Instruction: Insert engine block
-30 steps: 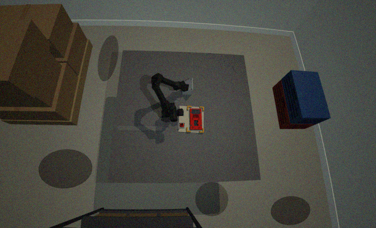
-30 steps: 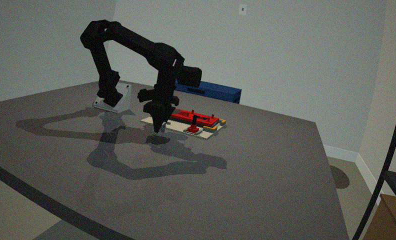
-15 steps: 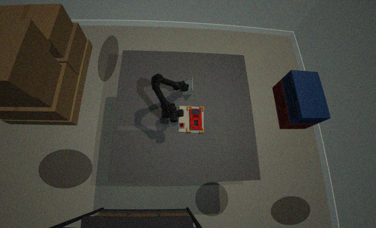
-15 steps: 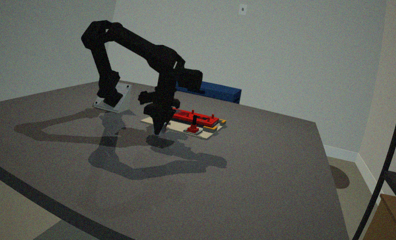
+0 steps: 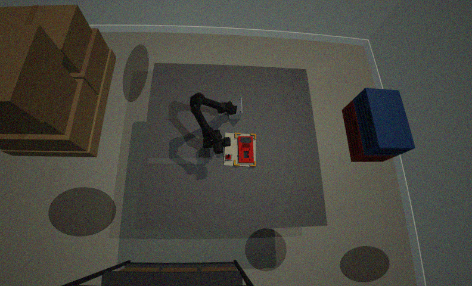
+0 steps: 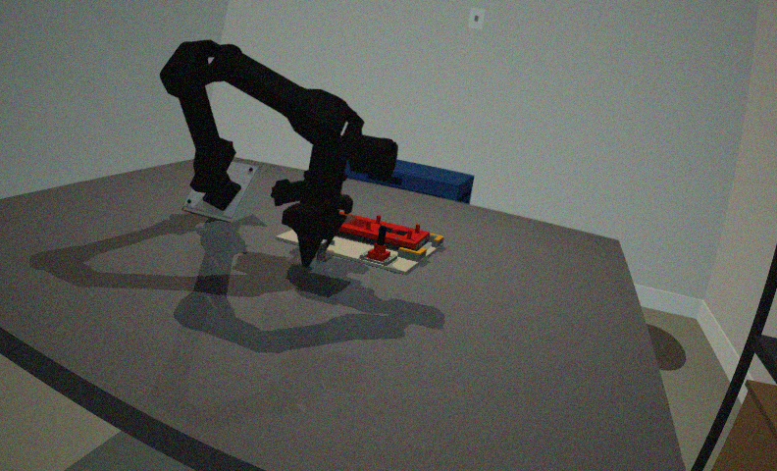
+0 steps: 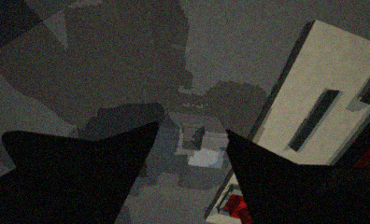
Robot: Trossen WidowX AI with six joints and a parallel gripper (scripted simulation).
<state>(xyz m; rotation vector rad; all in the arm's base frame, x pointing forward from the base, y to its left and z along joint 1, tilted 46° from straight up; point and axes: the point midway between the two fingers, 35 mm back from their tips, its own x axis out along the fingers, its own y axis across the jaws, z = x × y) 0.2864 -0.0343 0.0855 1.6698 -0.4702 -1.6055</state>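
Now: gripper tip 2 cm below the grey engine block. The rest, counted from my gripper tip: dark post: 7 cm ahead, 10 cm to the left, 3 cm above.
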